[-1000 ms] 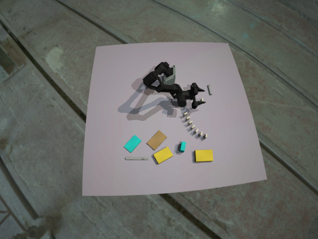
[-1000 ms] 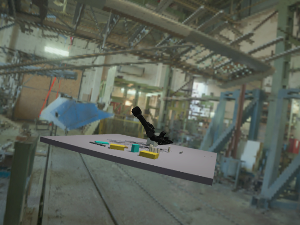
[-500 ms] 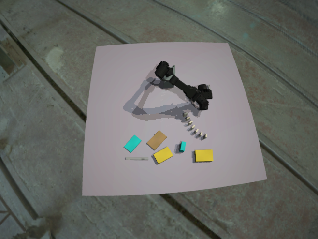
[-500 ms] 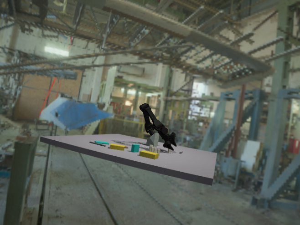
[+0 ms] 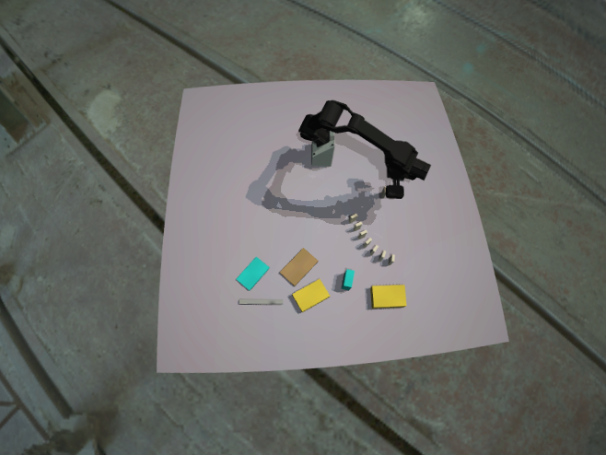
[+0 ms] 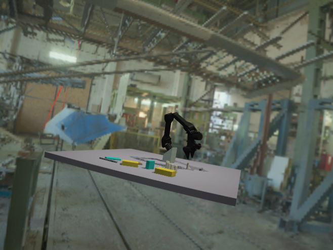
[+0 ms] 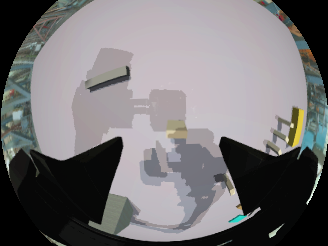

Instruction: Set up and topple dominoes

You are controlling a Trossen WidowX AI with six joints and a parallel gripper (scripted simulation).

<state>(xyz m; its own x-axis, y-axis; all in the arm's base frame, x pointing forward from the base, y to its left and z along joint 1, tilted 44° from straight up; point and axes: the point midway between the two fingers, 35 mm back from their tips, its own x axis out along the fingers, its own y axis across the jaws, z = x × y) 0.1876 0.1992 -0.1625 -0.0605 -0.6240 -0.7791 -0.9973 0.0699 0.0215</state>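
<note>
Now: gripper tip 110 mm past the short grey bar, 70 mm to the right of it and 80 mm above it. Also, from my gripper tip: teal slab: 350 mm ahead, 500 mm to the right, 90 mm below; then brown block: 320 mm ahead, 340 mm to the right, 80 mm below; then teal block: 360 mm ahead, 160 mm to the right, 60 mm below.
</note>
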